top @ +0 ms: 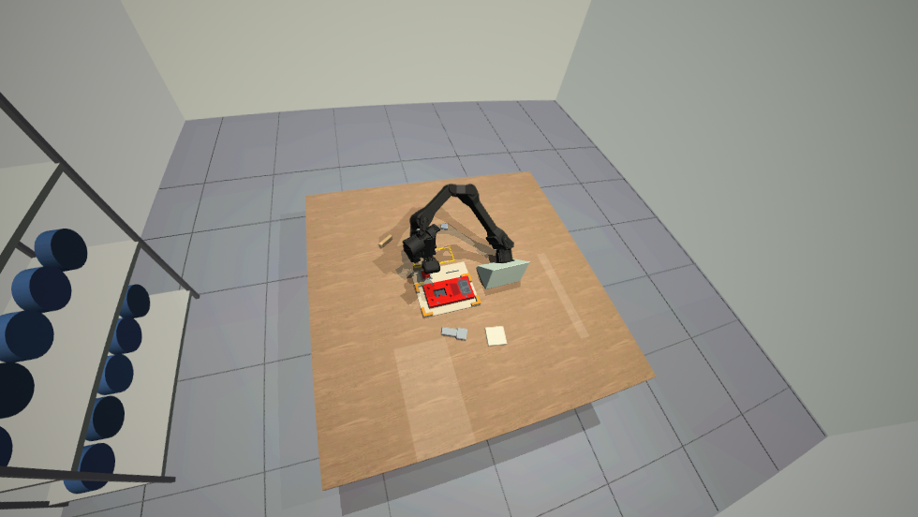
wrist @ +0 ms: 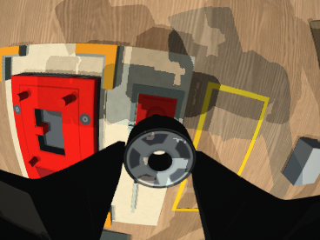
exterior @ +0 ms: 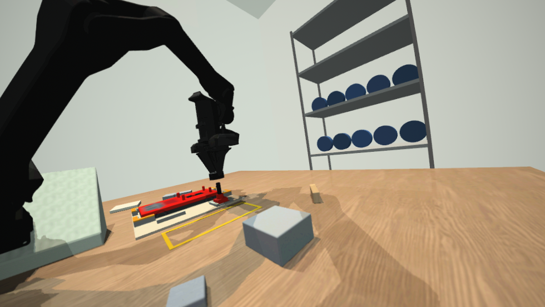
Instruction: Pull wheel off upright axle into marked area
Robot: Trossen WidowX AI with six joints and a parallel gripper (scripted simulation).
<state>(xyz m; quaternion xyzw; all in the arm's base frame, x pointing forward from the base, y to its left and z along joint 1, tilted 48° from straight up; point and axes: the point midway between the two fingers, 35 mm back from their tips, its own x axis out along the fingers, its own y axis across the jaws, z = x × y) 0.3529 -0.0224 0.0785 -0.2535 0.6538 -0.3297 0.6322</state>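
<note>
Now: the upright axle 5 cm below my gripper tip. The rest, counted from my gripper tip: wheel right at my gripper tip; then small wooden block 12 cm ahead, 23 cm to the right, 7 cm below; then grey block 6 cm behind, 26 cm to the right, 6 cm below.
</note>
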